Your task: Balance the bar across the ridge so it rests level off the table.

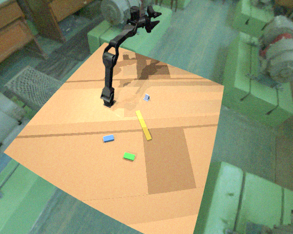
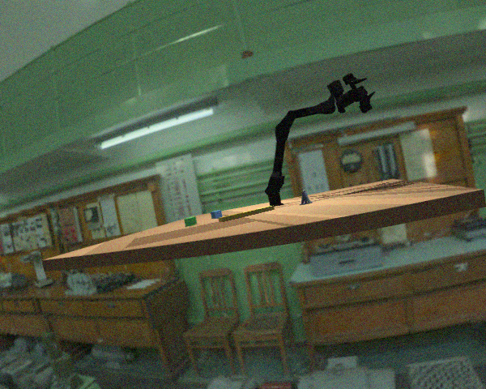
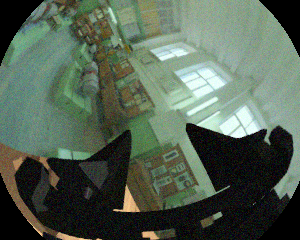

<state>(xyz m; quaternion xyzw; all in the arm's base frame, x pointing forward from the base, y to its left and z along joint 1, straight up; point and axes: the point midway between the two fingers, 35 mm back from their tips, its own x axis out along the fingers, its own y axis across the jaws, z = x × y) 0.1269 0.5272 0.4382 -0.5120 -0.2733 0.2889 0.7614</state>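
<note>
My gripper tip is 17 cm short of the yellow bar, 61 cm to the left of it and 43 cm above it. From my gripper tip the other things lie so: blue block: 80 cm to the right, 43 cm below; green block: 18 cm ahead, 85 cm to the right, 43 cm below.
</note>
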